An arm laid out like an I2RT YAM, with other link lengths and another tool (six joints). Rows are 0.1 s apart.
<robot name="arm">
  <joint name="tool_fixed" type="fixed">
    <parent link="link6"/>
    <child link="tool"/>
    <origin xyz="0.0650 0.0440 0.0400" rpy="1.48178 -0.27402 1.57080"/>
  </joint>
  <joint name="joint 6" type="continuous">
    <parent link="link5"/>
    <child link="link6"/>
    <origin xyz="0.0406 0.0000 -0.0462"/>
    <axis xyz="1 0 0"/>
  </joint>
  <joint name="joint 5" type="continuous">
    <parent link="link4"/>
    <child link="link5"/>
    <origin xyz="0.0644 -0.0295 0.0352"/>
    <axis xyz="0 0 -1"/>
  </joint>
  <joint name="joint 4" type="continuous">
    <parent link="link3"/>
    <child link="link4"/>
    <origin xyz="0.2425 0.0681 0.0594"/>
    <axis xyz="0 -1 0"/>
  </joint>
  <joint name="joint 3" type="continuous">
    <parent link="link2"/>
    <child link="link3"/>
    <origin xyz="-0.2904 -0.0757 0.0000"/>
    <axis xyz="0 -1 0"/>
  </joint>
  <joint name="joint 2" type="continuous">
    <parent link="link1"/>
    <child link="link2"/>
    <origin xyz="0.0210 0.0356 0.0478"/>
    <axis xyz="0 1 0"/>
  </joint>
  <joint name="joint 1" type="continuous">
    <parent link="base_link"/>
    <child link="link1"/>
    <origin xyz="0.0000 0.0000 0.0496"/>
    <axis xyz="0 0 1"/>
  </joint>
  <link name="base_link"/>
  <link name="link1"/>
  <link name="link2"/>
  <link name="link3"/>
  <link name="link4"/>
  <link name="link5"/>
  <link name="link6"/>
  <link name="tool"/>
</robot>
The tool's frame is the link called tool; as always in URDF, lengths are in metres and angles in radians. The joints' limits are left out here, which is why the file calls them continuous.
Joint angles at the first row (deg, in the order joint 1, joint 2, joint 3, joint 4, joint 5, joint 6):
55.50, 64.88, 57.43, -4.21, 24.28, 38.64
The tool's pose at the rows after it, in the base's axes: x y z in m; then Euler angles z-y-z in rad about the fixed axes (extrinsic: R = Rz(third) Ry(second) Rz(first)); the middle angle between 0 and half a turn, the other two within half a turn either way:
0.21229 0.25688 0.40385 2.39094 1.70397 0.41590
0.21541 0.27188 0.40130 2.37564 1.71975 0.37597
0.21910 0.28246 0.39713 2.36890 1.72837 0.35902
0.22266 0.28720 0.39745 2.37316 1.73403 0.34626
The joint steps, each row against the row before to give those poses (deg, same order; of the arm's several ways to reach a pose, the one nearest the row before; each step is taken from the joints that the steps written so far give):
2.90, 3.61, 3.16, -0.74, 5.86, -0.20
2.19, 3.35, 2.36, -0.82, 4.26, 1.05
0.83, 2.39, 1.11, 0.32, 1.68, 0.59
0.17, 1.39, 1.30, -0.47, 0.79, 0.79

